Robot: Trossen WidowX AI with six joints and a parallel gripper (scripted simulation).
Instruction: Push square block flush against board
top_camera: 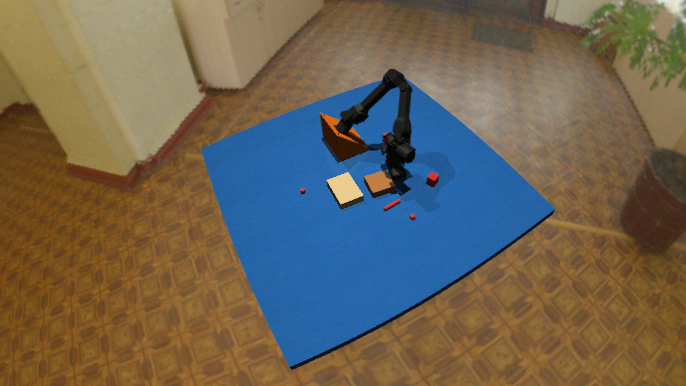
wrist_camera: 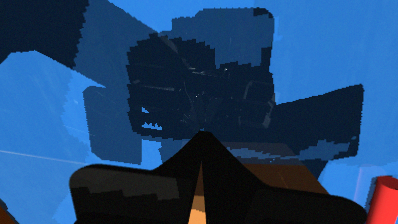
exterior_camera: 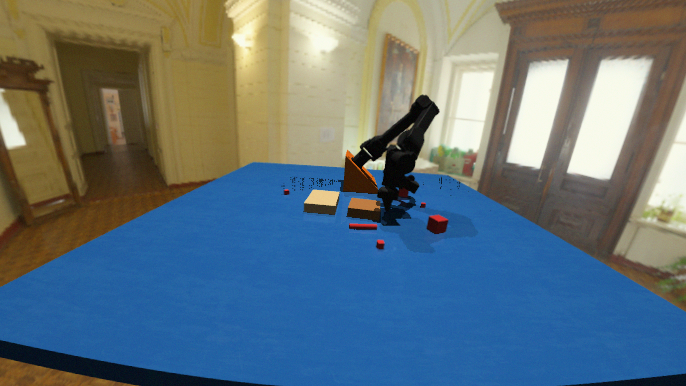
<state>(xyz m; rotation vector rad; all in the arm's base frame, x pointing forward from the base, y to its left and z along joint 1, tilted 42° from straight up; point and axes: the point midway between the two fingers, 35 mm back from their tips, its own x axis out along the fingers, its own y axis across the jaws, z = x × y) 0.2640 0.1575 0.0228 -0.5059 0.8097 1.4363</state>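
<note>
My gripper tip is 30 mm short of the brown square block, 80 mm to the left of it and 10 mm below it. From my gripper tip the other things lie so: red stick: 150 mm ahead, 80 mm to the right; tan board: 230 mm to the right, 10 mm above.
</note>
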